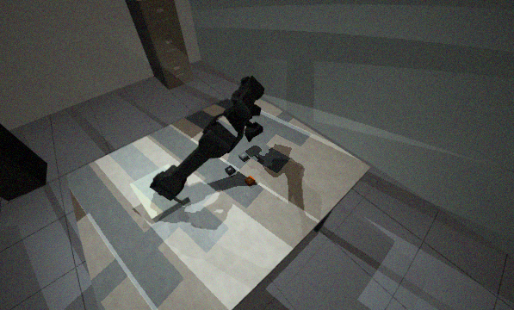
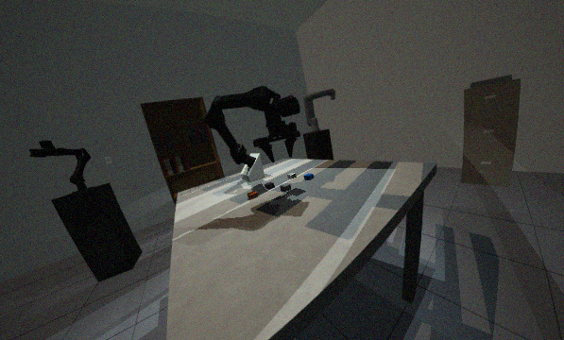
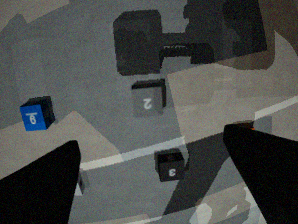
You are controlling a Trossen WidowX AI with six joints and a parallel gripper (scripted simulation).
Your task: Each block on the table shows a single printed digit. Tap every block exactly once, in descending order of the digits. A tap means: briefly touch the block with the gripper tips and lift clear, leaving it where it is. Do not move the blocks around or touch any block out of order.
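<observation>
The blue block is 30 mm behind my gripper tip, 130 mm to the left of it and 120 mm below it. The rest, counted from my gripper tip: black block (100 mm behind, 40 mm to the right, 120 mm below); orange block (60 mm behind, 140 mm to the right, 120 mm below); grey block (10 mm behind, 10 mm to the right, 120 mm below).
</observation>
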